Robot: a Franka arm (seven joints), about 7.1 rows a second.
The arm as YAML. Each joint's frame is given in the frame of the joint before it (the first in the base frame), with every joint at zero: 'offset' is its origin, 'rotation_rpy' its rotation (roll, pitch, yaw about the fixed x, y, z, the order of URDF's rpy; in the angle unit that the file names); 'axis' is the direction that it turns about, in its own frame. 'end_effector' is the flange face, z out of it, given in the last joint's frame.
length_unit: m
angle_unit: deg
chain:
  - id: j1
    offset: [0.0, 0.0, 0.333]
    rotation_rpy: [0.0, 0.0, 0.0]
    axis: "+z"
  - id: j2
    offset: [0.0, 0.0, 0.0]
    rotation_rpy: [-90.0, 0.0, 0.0]
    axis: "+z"
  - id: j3
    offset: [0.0, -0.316, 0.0]
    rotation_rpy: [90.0, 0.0, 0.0]
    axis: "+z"
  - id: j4
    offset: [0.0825, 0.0, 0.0]
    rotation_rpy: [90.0, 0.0, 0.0]
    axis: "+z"
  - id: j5
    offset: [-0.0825, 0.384, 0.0]
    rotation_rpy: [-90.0, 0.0, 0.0]
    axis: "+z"
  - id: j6
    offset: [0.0, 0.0, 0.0]
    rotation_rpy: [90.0, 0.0, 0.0]
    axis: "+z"
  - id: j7
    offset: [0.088, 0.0, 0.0]
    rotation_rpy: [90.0, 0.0, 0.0]
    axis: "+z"
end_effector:
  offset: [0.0, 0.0, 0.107]
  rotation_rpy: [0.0, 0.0, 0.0]
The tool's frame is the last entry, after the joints.
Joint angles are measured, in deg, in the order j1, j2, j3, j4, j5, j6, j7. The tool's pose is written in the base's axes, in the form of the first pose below.
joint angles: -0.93, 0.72, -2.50, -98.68, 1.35, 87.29, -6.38
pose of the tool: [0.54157 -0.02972 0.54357], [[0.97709 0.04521 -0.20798], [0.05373 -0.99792 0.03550], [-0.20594 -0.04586 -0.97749]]
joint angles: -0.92, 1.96, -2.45, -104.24, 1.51, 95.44, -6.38
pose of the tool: [0.55072 -0.02958 0.49658], [[0.98182 0.04329 -0.18479], [0.05073 -0.99807 0.03572], [-0.18289 -0.04444 -0.98213]]
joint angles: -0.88, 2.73, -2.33, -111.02, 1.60, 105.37, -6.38
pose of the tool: [0.55291 -0.02853 0.44693], [[0.98866 0.04297 -0.14392], [0.04821 -0.99829 0.03311], [-0.14225 -0.03967 -0.98904]]
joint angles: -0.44, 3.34, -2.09, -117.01, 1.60, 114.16, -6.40
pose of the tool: [0.54934 -0.02236 0.40500], [[0.99291 0.05285 -0.10647], [0.05613 -0.99803 0.02808], [-0.10478 -0.03386 -0.99392]]
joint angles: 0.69, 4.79, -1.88, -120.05, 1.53, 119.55, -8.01
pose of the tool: [0.54858 -0.00989 0.37472], [[0.99045 0.10312 -0.09153], [0.10558 -0.99416 0.02240], [-0.08869 -0.03185 -0.99555]]
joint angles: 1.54, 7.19, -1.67, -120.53, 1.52, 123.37, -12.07
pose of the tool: [0.55526 0.00003 0.35319], [[0.97875 0.19061 -0.07558], [0.19251 -0.98112 0.01867], [-0.07059 -0.03282 -0.99697]]
